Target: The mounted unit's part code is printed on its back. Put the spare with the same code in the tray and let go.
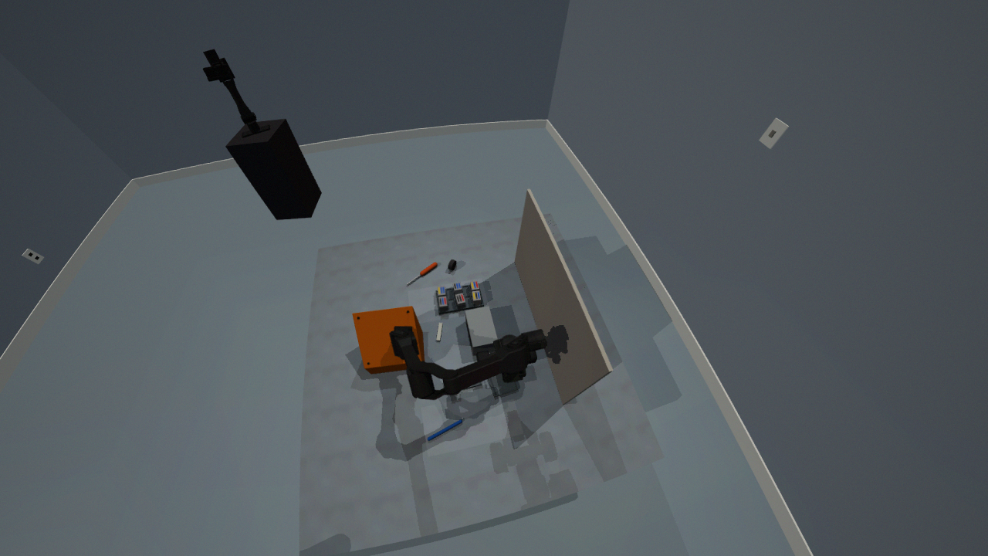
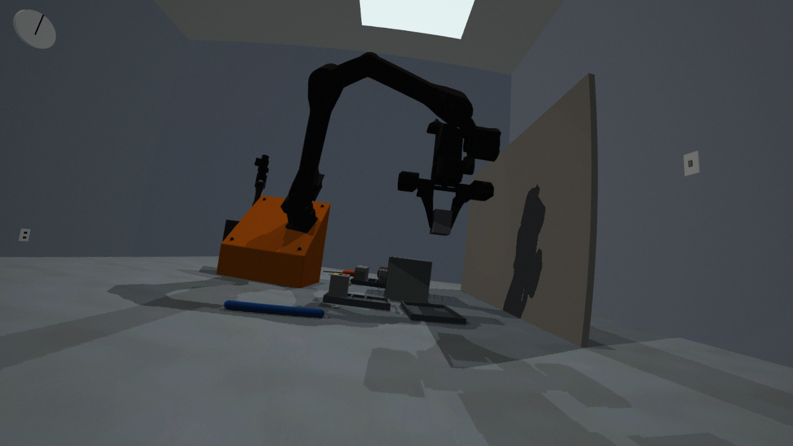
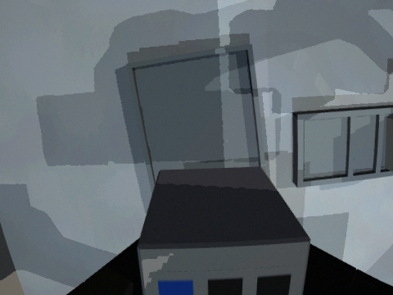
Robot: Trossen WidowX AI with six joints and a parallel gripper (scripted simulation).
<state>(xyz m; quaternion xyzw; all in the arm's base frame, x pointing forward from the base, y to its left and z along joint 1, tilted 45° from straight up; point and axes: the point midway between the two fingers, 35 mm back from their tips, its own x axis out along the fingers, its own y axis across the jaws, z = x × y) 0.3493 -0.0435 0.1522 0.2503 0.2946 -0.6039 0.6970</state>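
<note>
Now: the dark-rimmed tray 160 mm below my gripper tip. Also, from my gripper tip: rack 160 mm below, 140 mm behind; grey spare block 20 mm above; mounted unit 190 mm to the left, 120 mm below, 70 mm behind.
</note>
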